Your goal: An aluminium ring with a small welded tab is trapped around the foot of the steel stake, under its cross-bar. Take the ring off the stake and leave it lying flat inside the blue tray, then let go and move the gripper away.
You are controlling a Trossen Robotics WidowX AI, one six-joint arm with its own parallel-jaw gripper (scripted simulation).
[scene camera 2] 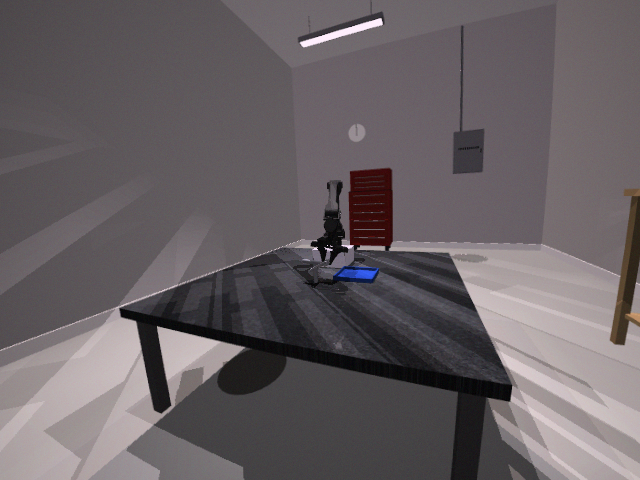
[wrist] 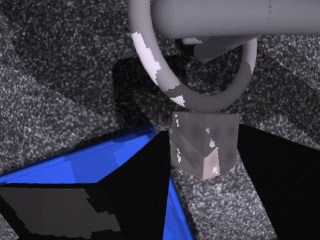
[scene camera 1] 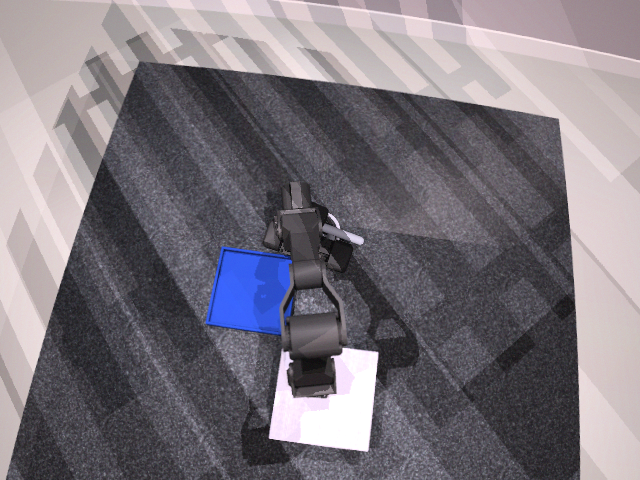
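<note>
The wrist view shows my gripper too. My gripper carries an aluminium ring, and there is also a blue tray in the scene.
</note>
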